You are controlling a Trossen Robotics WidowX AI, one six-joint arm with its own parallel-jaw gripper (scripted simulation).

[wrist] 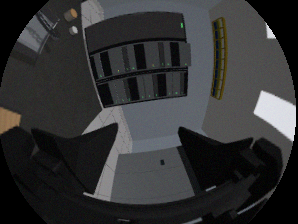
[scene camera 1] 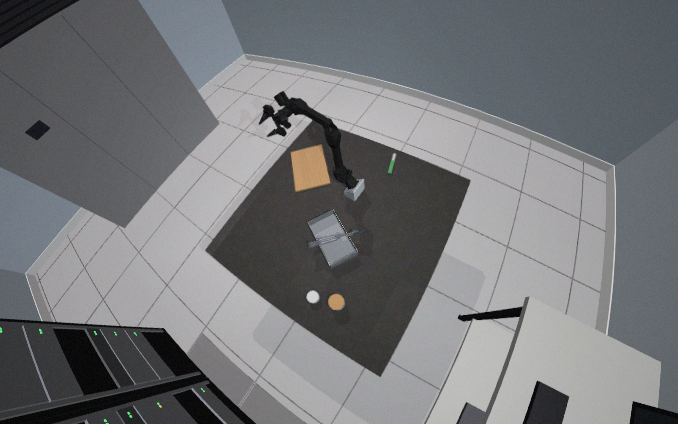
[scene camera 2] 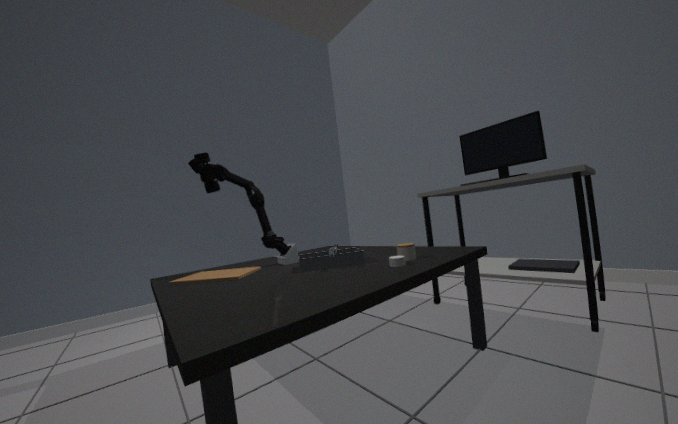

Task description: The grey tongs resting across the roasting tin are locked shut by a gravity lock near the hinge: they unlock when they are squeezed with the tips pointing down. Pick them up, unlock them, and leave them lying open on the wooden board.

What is my gripper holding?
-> Nothing.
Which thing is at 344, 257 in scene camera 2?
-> A roasting tin.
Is my gripper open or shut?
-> Open.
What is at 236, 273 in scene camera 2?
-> A wooden board.
